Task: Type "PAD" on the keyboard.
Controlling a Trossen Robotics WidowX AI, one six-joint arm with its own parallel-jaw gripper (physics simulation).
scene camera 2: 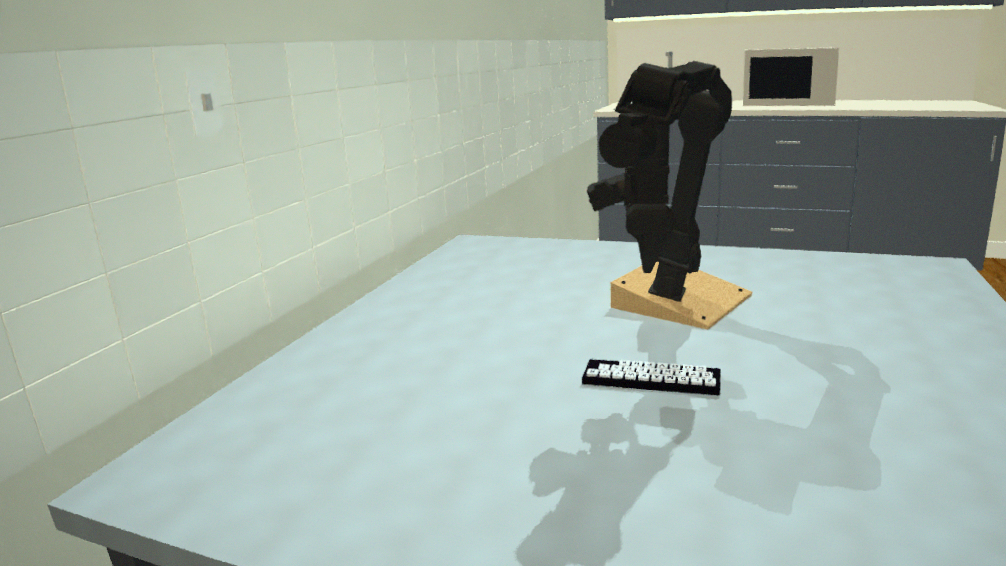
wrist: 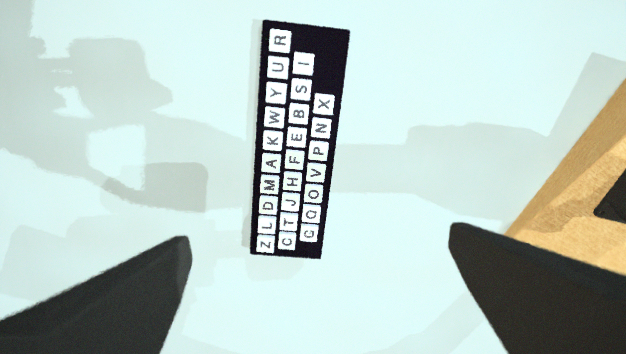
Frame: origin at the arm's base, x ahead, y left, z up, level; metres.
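Seen in the pictures: gripper, fingertip midpoint: (scene camera 2: 645, 263) (wrist: 321, 241); arm's base, origin of the base link: (scene camera 2: 667, 291).
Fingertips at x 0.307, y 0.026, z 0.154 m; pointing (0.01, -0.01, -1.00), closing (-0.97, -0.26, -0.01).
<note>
Offsets run from my fingertips to a thing's top centre. Level surfaces: height alone.
The black keyboard {0.014 m left, 0.009 m ahead, 0.169 m down} (scene camera 2: 650, 385) (wrist: 332, 60) with white letter keys lies flat on the table in front of the arm. In the wrist view its rows run up and down. The P key {0.006 m left, 0.010 m back, 0.169 m down} (wrist: 318, 150) is in the right row between N and V. The A key {0.026 m left, 0.027 m ahead, 0.169 m down} (wrist: 271, 163) is in the left row between K and M. The D key {0.065 m left, 0.022 m ahead, 0.169 m down} (wrist: 268, 205) is in the same row between M and L. My gripper (scene camera 2: 669, 266) (wrist: 321, 241) is open wide and empty, pointing down above table level, with its fingertips apart from the keyboard. Single letters are too small to read in the scene view.
The wooden base block (scene camera 2: 717, 299) (wrist: 542, 227) under the arm stands behind the keyboard, close to the right finger in the wrist view. The pale blue table {0.187 m down} (scene camera 2: 351, 422) runs beside a tiled wall (scene camera 2: 295, 204). Shadows of the arm fall across the table.
</note>
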